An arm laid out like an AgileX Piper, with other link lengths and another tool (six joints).
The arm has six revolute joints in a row. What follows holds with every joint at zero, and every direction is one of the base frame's.
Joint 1 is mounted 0.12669 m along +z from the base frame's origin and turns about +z.
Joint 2 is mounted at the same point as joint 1 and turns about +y.
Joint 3 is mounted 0.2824 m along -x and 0.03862 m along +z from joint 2 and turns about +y.
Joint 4 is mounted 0.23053 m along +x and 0.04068 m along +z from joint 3 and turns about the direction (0.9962, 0, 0.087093).
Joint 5 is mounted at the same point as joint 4 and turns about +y.
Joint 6 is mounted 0.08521 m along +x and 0.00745 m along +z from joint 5 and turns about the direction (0.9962, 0, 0.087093).
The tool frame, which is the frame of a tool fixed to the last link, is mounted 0.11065 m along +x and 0.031 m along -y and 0.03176 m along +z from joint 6; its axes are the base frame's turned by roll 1.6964, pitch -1.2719 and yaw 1.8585 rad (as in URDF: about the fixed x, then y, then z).
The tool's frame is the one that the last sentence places.
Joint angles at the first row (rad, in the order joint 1, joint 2, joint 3, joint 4, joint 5, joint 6):
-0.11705, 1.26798, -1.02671, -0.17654, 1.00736, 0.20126
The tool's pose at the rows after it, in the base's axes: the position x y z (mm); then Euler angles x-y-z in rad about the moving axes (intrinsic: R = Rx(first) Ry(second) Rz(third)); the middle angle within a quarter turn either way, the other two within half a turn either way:
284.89 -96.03 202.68 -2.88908 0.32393 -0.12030
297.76 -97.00 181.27 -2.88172 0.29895 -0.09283
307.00 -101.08 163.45 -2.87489 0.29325 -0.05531
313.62 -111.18 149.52 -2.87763 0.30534 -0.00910
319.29 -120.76 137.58 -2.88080 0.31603 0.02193
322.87 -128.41 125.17 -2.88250 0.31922 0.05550
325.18 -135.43 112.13 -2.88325 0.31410 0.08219
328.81 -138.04 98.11 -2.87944 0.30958 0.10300
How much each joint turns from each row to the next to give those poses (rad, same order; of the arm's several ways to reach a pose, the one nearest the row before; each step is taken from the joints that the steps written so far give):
0.00002, 0.08778, -0.00106, -0.00001, -0.03828, 0.03663
-0.00004, 0.08231, 0.00000, 0.00002, -0.04650, 0.02879
-0.01344, 0.06596, -0.00001, 0.00479, -0.04605, 0.02718
-0.03048, 0.05294, 0.00002, 0.00003, -0.04905, 0.02432
-0.02841, 0.04507, -0.00002, 0.00000, -0.04596, 0.01048
-0.02193, 0.04352, -0.00069, 0.00001, -0.03472, 0.01572
-0.02034, 0.04314, 0.00000, -0.00001, -0.02989, 0.00760
-0.00666, 0.04533, 0.00001, 0.00001, -0.03241, 0.01666

